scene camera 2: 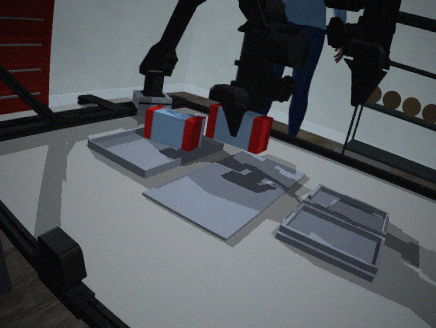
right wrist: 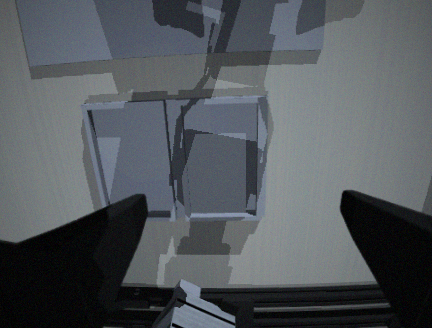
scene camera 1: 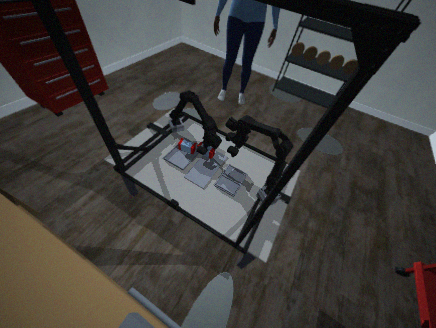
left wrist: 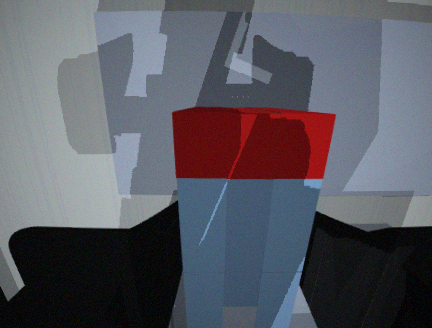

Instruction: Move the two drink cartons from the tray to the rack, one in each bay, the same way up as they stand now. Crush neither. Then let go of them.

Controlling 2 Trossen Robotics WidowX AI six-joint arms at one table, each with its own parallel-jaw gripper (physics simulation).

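Where they show: left gripper, fingertip midpoint: (scene camera 2: 239, 134) (scene camera 1: 206, 151) (left wrist: 232, 200); right gripper, fingertip midpoint: (scene camera 2: 358, 104) (right wrist: 243, 202); left arm's base at its link origin: (scene camera 2: 152, 94) (scene camera 1: 176, 122).
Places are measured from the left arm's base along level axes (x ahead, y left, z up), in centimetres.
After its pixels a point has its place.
Observation:
A blue carton with red ends (scene camera 2: 172, 129) {y -2.1, x 29.5, z -1.1 cm} (scene camera 1: 186, 146) {y -2.5, x 28.9, z 1.3 cm} rests lengthwise in the grey tray (scene camera 2: 117, 161) {y -14.8, x 37.1, z -5.1 cm}. My left gripper (scene camera 1: 206, 150) {y 8.8, x 39.1, z 1.6 cm} (scene camera 2: 234, 131) {y 8.8, x 39.1, z 1.6 cm} (left wrist: 232, 200) {y 8.8, x 39.1, z 1.6 cm} is shut on the other blue-and-red carton (left wrist: 250, 145) {y 11.2, x 42.9, z 6.5 cm} (scene camera 2: 250, 132) {y 8.6, x 43.2, z 3.5 cm}, one finger on each side. It holds this carton level, raised near the tray's right end and the slab. The rack (scene camera 2: 327, 250) {y 8.5, x 69.4, z -4.2 cm} (right wrist: 225, 216) {y 26.0, x 66.8, z -3.7 cm} (scene camera 1: 226, 191) {y 9.1, x 70.9, z -4.5 cm} has two shallow bays, both empty. My right gripper (right wrist: 243, 202) {y 20.7, x 56.2, z 14.1 cm} (scene camera 1: 232, 143) is open and empty, raised above the table behind the rack. The lower part of the held carton is cut off in the left wrist view.
A flat grey slab (scene camera 2: 200, 205) (scene camera 1: 200, 176) (right wrist: 65, 30) lies between the tray and the rack. Black frame rails (scene camera 2: 390, 170) {y 51.8, x 48.7, z -3.4 cm} run along the table edges, and black posts rise around it. A person (scene camera 1: 242, 45) stands behind the table.

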